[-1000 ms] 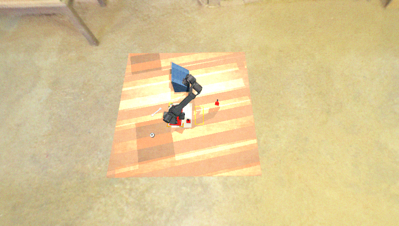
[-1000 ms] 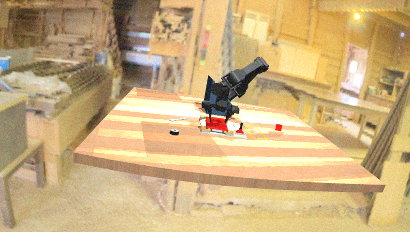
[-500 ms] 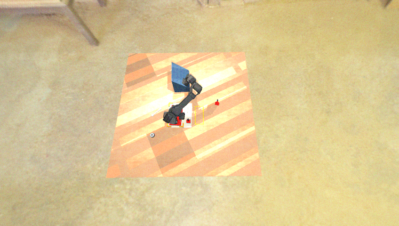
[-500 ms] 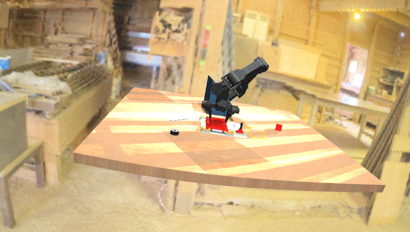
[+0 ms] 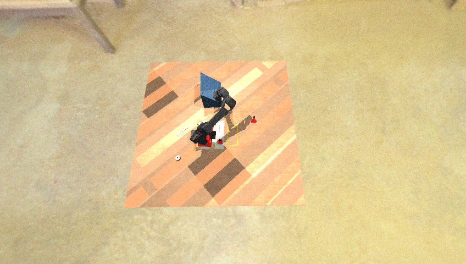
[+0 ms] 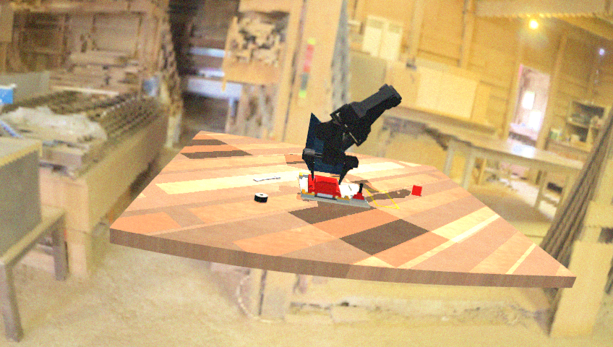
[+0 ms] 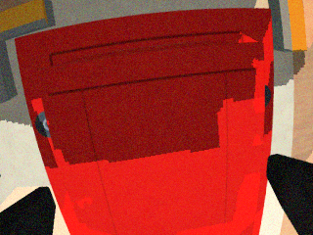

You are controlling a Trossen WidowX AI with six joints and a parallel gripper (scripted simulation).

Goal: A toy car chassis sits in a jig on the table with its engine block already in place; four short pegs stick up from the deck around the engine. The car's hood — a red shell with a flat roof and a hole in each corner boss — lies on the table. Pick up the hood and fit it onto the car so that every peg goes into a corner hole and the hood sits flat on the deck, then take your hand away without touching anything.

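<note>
My gripper tip is now right at the red hood. The rest, counted from my gripper tip: white wrench: 20 cm to the right, 5 cm behind, 4 cm below.
</note>
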